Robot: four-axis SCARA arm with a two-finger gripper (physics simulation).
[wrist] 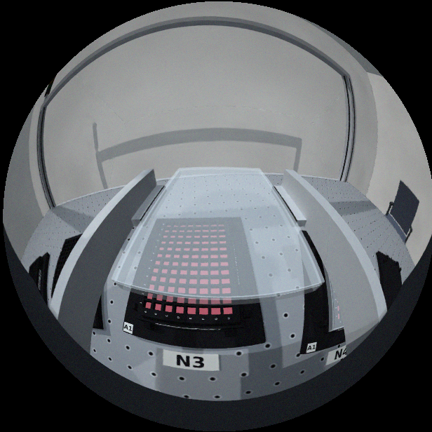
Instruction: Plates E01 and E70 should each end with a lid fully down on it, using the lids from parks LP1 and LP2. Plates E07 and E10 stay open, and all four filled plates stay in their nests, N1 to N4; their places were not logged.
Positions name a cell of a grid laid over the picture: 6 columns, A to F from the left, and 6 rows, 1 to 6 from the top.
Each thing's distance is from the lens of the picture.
clear lid (C4): 6 cm
nest N4 (E5): 15 cm
nest N3 (D5): 12 cm
The marked spots on the nest N4 and the clear lid are 12 cm apart.
